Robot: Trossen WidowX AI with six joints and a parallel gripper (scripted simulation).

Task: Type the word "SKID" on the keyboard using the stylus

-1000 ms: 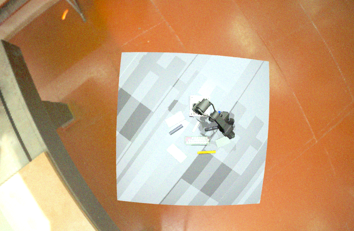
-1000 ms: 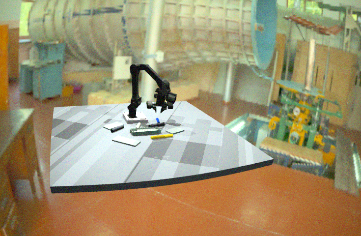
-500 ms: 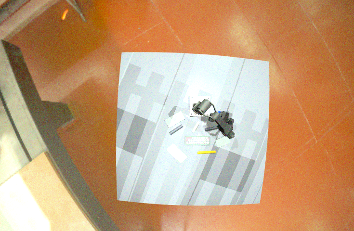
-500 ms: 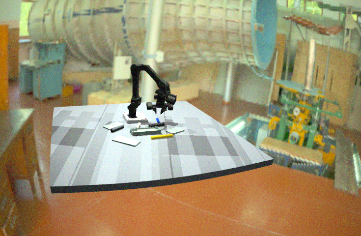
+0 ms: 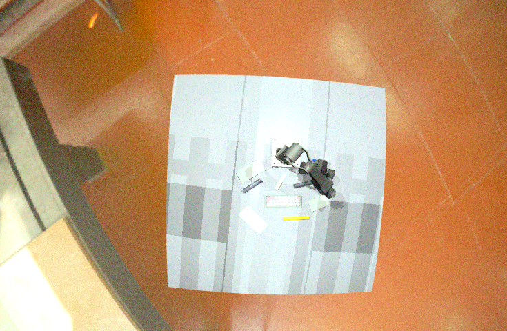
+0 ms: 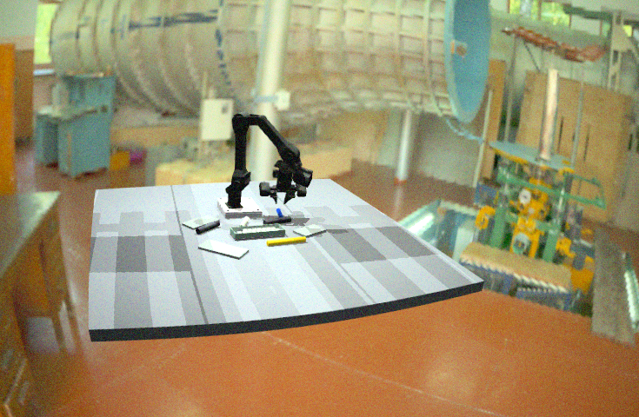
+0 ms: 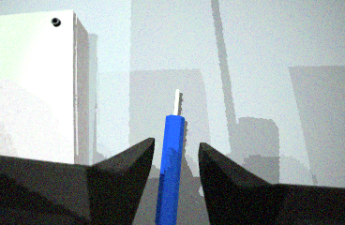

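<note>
Now: the blue stylus 10 mm behind my gripper tip and 40 mm below it. From my gripper tip the other things lie so: yellow cylinder (300 mm ahead, 110 mm to the right, 40 mm below); then white stick (90 mm ahead, 190 mm to the right, 40 mm below); then card (220 mm ahead, 20 mm to the left, 40 mm below).
</note>
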